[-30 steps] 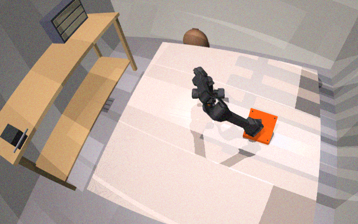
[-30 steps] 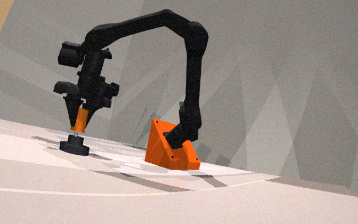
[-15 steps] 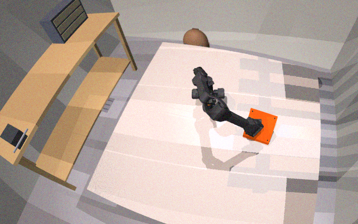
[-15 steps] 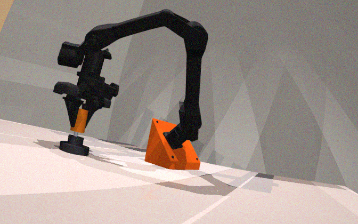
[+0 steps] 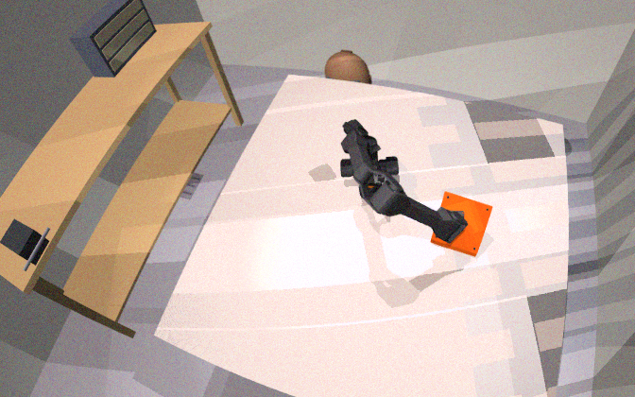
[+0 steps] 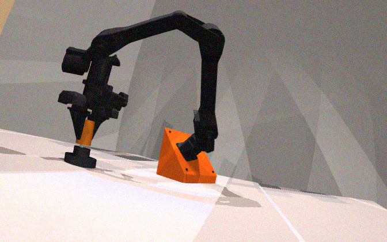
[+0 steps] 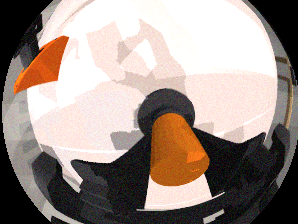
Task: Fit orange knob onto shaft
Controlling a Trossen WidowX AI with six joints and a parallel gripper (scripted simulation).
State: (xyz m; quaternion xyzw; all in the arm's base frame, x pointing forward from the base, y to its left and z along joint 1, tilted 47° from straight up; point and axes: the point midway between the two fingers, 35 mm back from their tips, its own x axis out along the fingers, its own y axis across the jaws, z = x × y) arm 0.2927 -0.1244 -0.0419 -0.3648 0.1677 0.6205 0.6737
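Now: gripper tip 30 mm below the orange knob. The rest, counted from my gripper tip: round pedestal (30 mm below).
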